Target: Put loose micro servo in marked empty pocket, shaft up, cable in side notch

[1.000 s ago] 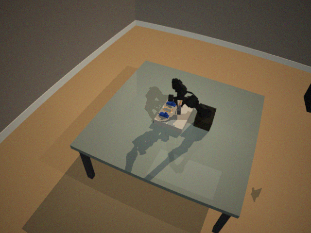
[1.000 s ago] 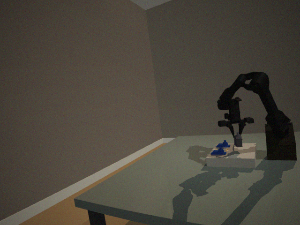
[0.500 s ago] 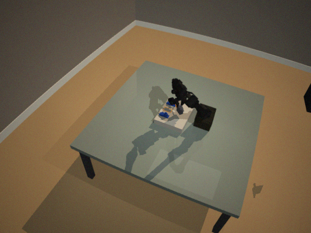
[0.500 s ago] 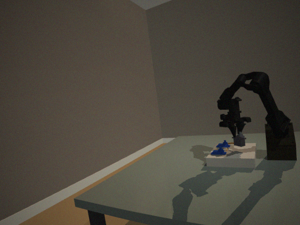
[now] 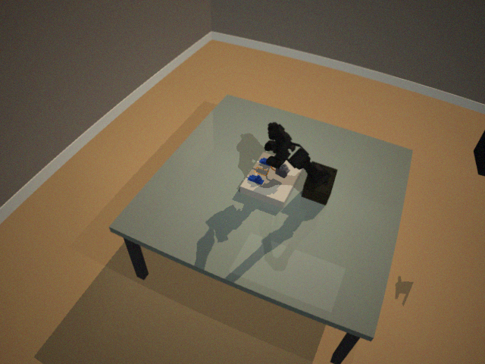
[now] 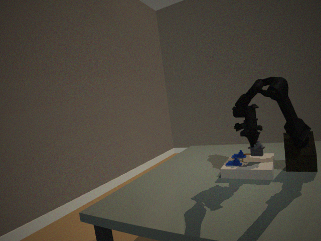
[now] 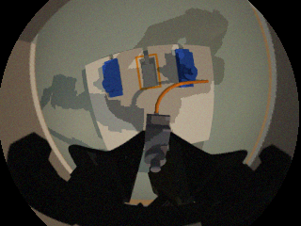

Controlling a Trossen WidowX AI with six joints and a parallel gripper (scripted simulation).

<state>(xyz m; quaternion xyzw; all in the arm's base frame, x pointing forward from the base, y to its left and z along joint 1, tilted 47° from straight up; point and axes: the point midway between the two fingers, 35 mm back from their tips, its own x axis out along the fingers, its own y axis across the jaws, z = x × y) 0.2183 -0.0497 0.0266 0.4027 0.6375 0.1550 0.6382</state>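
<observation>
The white deck lies 10 cm below my gripper tip and 1 cm behind it.
</observation>
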